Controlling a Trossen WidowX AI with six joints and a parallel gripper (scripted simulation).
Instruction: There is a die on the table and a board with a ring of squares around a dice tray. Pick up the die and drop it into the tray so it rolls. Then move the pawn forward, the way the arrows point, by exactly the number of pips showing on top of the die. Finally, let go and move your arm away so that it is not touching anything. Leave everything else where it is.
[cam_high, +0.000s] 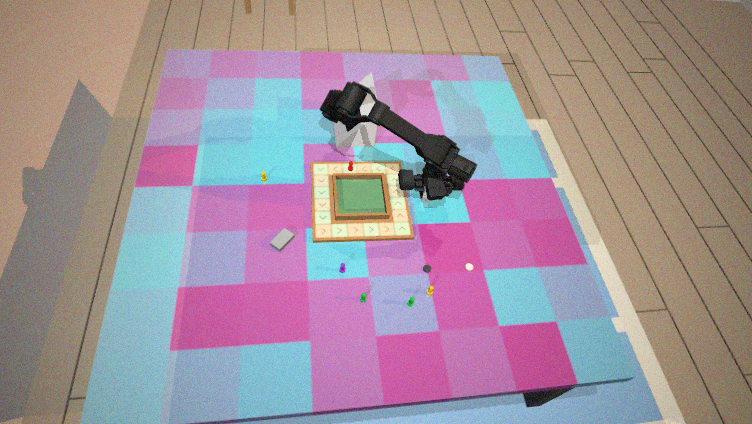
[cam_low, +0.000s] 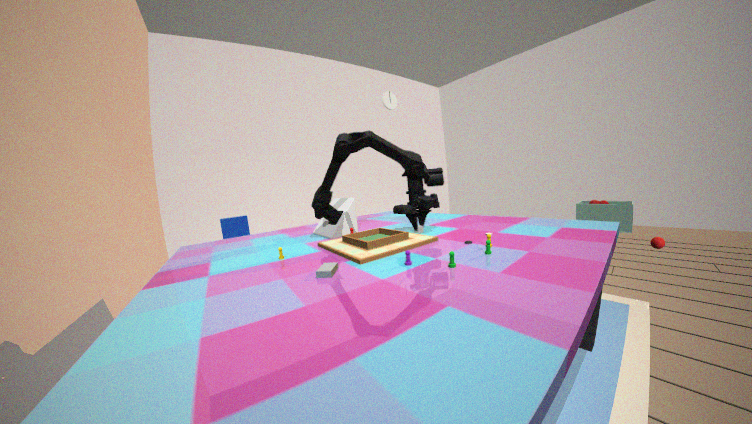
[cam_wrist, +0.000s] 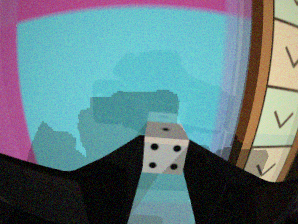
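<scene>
Right now the red pawn is 12 cm behind my gripper tip, 22 cm to the right of it and 2 cm above it. Also, from my gripper tip: green dice tray 1 cm behind, 20 cm to the right; pale die right at my gripper tip; black disc 24 cm ahead, 5 cm to the right, 1 cm below.
</scene>
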